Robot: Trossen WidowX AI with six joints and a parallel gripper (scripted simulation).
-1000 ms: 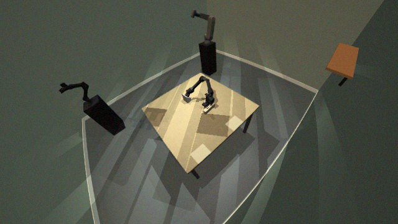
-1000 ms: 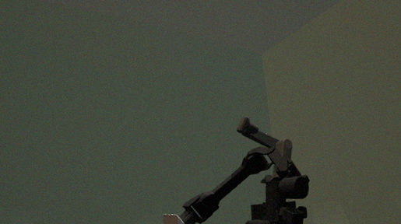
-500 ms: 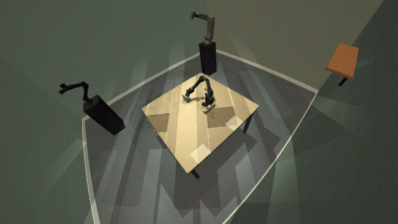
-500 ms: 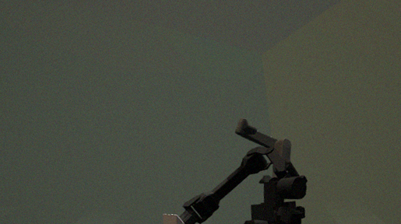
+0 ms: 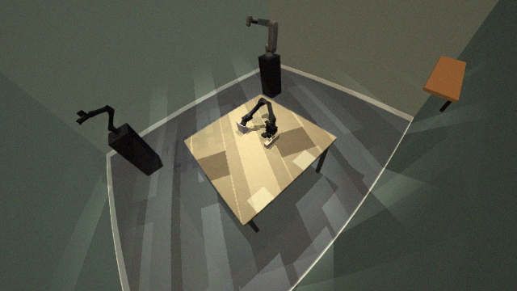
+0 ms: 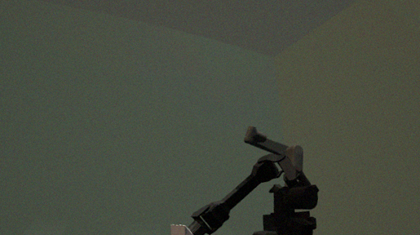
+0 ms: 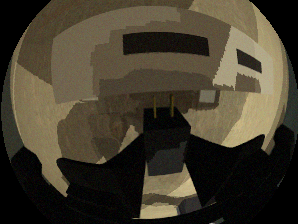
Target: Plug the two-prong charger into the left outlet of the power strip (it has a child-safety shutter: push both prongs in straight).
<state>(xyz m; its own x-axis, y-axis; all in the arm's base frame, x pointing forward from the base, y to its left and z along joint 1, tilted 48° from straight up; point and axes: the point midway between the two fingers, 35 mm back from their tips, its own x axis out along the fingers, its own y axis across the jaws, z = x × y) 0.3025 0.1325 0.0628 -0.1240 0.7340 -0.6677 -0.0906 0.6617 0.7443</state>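
The charger is 2 cm ahead of my gripper tip and 1 cm above it.
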